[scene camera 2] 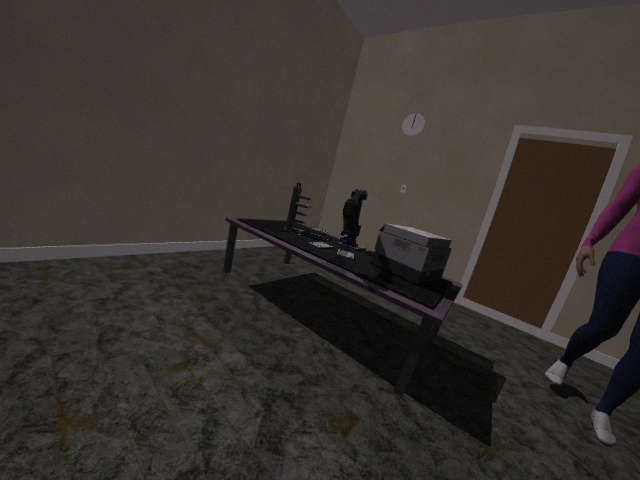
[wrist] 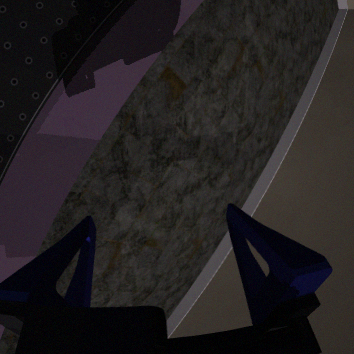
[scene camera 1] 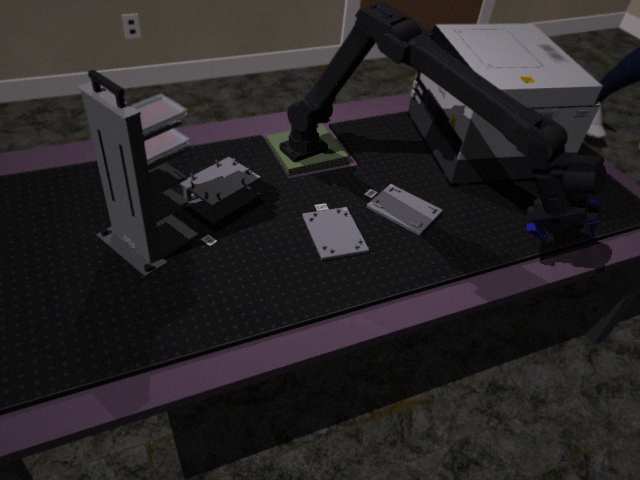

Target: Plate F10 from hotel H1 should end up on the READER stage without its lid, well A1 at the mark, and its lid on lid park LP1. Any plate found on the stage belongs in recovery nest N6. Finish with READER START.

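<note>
A tall grey hotel tower stands at the left. Two pinkish clear plates, an upper one and a lower one, sit on its shelves, partly behind the tower; their names and lids cannot be made out. The big light-grey box at the right looks like the reader; its stage and START control cannot be made out. My gripper is open and empty. In scene camera 1 it hangs near the front edge at the right, before the box and far from the plates.
A raised pegged stand is beside the tower. A flat pegged plate and a flat tray with corner guides lie mid-table; their labels are unreadable. The arm rises from a green base. A person stands beyond the table.
</note>
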